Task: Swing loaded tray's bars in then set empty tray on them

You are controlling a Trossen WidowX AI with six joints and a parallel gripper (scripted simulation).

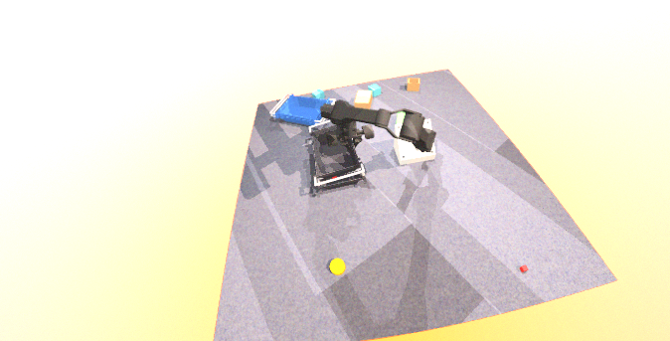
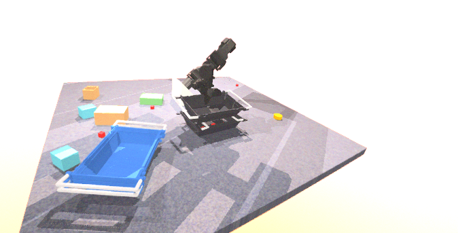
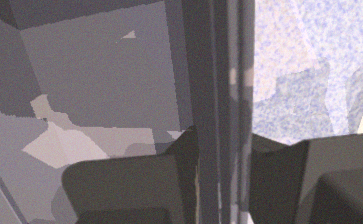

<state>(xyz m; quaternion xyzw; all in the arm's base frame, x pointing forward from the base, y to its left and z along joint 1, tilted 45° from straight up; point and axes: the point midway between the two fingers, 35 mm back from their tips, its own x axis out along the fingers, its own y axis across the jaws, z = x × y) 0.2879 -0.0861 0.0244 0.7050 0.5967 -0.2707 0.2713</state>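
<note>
The dark tray lies 70 mm ahead of my gripper tip, 10 mm to the right of it and 30 mm above it. Also, from my gripper tip: green block 320 mm behind, 150 mm to the right, 70 mm below; then yellow disc 170 mm ahead, 420 mm to the left, 80 mm below.
</note>
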